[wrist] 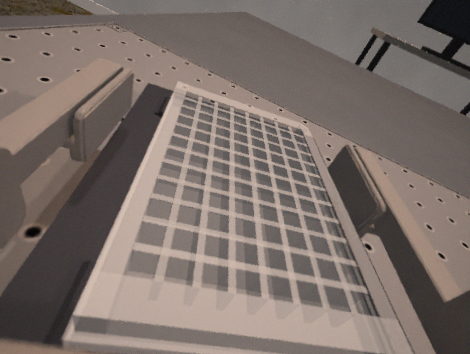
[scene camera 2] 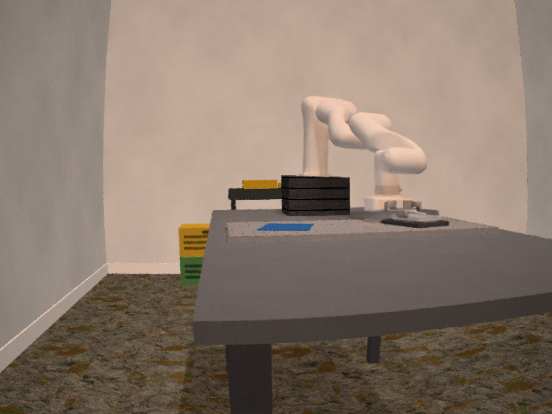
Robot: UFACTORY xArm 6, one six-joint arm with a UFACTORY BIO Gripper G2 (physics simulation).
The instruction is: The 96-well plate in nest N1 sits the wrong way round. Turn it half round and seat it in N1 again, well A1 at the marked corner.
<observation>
In view: my gripper [wrist: 241, 125] and a clear 96-well plate [wrist: 233, 228].
</observation>
